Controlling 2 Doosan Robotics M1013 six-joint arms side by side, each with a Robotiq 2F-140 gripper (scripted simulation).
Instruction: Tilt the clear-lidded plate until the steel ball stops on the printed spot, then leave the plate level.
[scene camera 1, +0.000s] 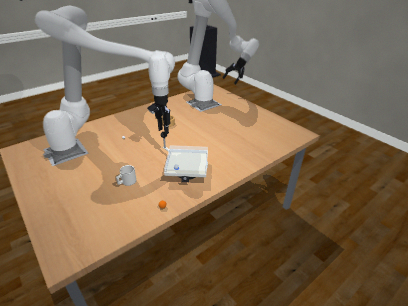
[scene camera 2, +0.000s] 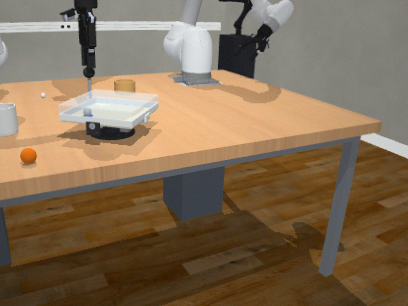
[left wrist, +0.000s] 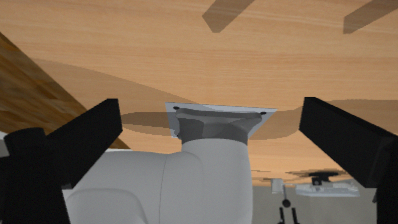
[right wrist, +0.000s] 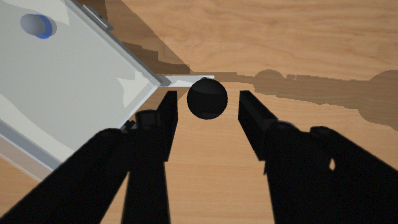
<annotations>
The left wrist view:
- left gripper: 210, 114
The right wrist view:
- right gripper: 208, 105
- clear-lidded plate: 73, 78
</annotations>
